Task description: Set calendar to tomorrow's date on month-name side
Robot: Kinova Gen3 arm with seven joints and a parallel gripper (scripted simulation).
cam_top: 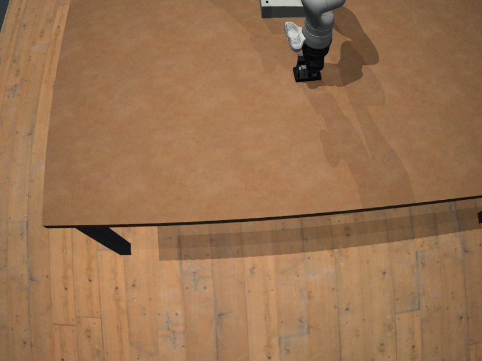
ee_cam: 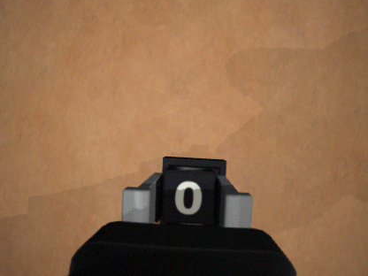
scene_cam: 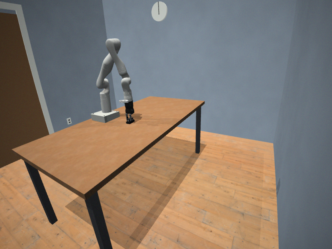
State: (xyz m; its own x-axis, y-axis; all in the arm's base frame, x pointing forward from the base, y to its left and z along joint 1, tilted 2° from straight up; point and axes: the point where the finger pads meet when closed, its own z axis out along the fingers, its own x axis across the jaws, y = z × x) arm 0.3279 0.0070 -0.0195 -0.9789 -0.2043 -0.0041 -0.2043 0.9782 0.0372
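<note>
Now: hand 30 mm above the black tray, 20 mm to the right of it and 10 mm past it.
</note>
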